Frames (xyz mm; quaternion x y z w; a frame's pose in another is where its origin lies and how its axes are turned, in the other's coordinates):
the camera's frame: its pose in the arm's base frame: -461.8 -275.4 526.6 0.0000 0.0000 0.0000 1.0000
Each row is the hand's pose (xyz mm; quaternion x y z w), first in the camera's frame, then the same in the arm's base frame.
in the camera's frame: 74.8 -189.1 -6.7 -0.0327 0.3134 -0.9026 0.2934
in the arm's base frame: -387.0 -464.5 519.9 -0.0327 0.3134 -0.9026 0.2934
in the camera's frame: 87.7 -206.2 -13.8 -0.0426 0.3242 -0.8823 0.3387
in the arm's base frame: -374.1 -481.6 512.8 -0.0426 0.3242 -0.8823 0.3387
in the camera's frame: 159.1 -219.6 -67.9 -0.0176 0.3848 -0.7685 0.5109
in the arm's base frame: -302.7 -495.0 458.7 -0.0176 0.3848 -0.7685 0.5109
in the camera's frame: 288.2 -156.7 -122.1 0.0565 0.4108 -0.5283 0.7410
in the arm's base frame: -173.6 -432.1 404.5 0.0565 0.4108 -0.5283 0.7410
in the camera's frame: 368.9 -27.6 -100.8 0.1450 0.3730 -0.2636 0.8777
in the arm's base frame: -92.9 -303.0 425.8 0.1450 0.3730 -0.2636 0.8777
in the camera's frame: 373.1 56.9 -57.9 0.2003 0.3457 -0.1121 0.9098
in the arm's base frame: -88.7 -218.5 468.7 0.2003 0.3457 -0.1121 0.9098
